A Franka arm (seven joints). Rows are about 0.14 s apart.
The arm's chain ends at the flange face. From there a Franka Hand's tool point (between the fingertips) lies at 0.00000 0.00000 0.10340 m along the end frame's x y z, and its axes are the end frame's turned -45 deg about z.
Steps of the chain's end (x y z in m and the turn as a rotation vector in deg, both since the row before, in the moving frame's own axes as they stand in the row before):
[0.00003 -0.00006 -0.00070 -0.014 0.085 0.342]
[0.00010 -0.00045 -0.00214 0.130 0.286 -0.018]
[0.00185 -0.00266 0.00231 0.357 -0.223 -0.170]
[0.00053 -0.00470 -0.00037 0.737 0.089 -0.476]
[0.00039 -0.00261 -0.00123 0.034 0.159 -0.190]
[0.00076 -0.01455 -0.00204 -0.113 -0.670 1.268]
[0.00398 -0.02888 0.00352 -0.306 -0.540 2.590]
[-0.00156 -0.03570 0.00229 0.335 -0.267 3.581]
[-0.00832 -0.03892 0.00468 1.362 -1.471 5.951]
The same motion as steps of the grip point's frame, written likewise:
[0.00015 0.00011 -0.00070 -0.070 0.050 0.342]
[0.00092 -0.00005 -0.00214 -0.110 0.294 -0.018]
[0.00336 -0.00131 0.00231 0.410 0.095 -0.170]
[0.00475 -0.00378 -0.00038 0.458 0.584 -0.476]
[0.00237 -0.00141 -0.00123 -0.088 0.136 -0.190]
[0.00983 -0.01047 -0.00205 0.394 -0.554 1.268]
[0.02216 -0.01793 0.00351 0.165 -0.598 2.590]
[0.02425 -0.02711 0.00229 0.426 0.048 3.581]
[0.02169 -0.03702 0.00462 2.003 -0.077 5.951]

